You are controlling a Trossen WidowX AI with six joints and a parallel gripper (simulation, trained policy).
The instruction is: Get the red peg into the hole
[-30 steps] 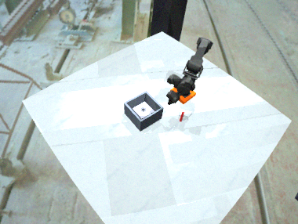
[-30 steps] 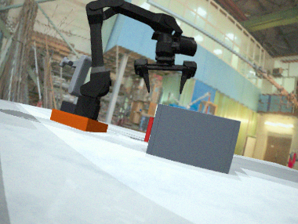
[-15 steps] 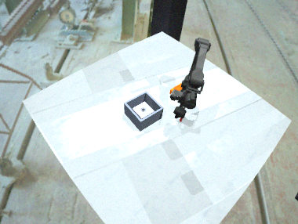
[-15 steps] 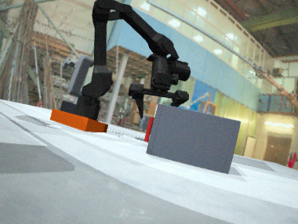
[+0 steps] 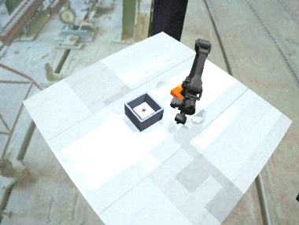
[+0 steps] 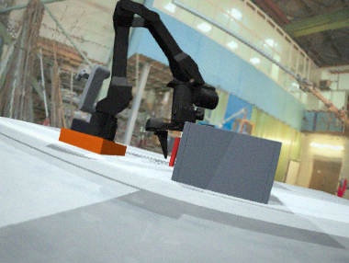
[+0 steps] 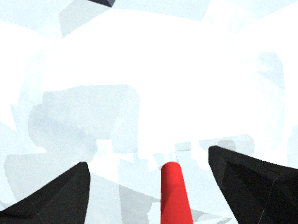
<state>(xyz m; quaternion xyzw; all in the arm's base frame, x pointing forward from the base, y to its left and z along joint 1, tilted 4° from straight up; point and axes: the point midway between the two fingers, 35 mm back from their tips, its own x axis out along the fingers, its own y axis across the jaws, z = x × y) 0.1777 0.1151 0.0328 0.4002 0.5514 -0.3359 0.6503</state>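
My gripper tip is now 16 cm to the left of the pale plate, 13 cm short of it and 2 cm below it. From my gripper tip the other things lie so: red peg 2 cm behind, 2 cm above, 1 cm to the left; grey box 16 cm to the right, 13 cm ahead.
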